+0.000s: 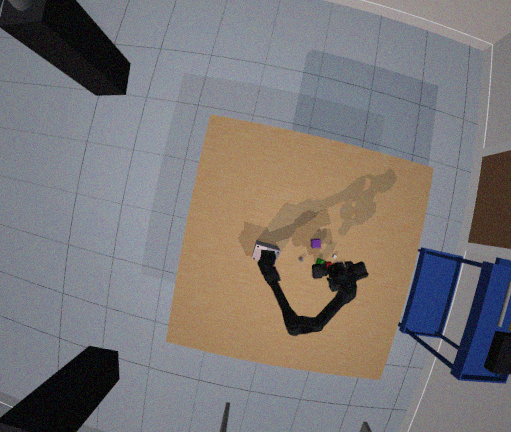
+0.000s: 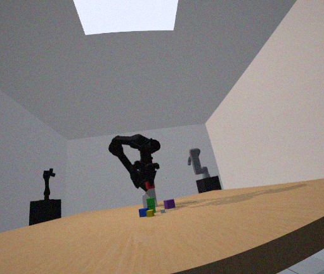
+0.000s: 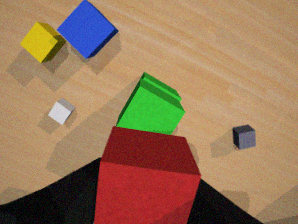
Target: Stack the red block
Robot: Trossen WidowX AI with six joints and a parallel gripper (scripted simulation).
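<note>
Now: gripper tip 11 cm above the blue block, 6 cm short of it and 5 cm to the left of it. Round my gripper tip: red block (1 cm above); purple block (10 cm below, 9 cm to the left, 4 cm behind); small white cube (12 cm below, 7 cm ahead, 3 cm to the left).
</note>
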